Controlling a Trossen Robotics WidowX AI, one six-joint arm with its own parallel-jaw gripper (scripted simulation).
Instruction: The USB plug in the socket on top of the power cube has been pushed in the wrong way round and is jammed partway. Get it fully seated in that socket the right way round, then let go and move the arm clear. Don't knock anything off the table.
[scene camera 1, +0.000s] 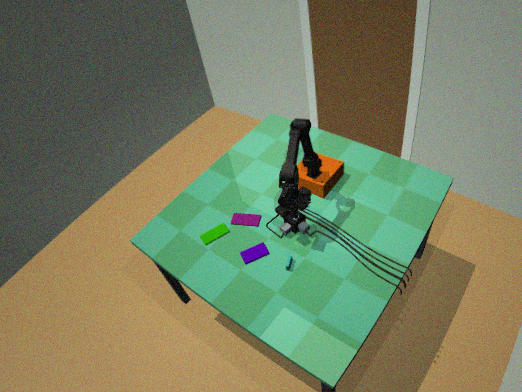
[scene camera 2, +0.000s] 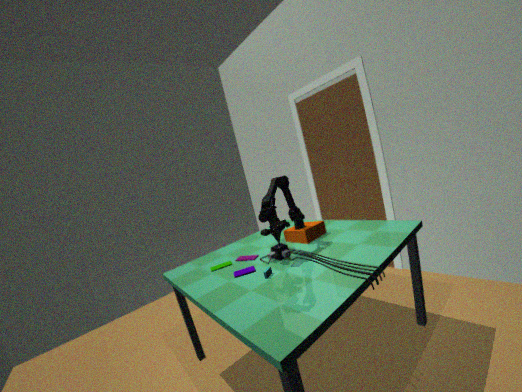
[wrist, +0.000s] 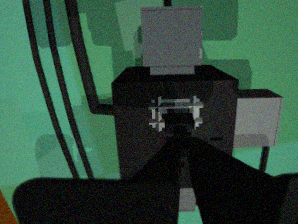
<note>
I see my gripper (wrist: 182, 146) and a USB plug (wrist: 179, 123).
</note>
